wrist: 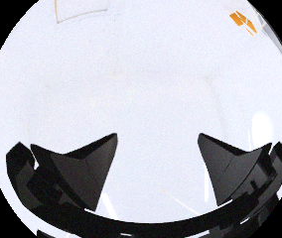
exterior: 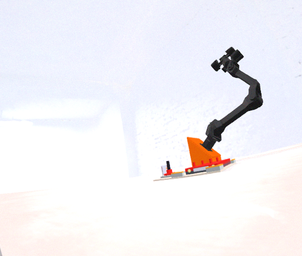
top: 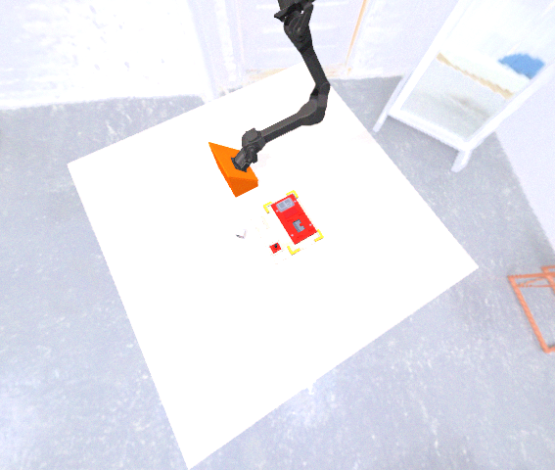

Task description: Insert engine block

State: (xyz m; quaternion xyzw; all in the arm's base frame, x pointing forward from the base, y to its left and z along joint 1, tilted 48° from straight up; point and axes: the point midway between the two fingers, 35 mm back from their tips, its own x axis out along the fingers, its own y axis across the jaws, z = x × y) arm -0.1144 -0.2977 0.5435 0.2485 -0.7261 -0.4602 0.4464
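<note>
Now: the engine block 67 cm below my gripper tip, 45 cm ahead of it and 30 cm to the right of it.
</note>
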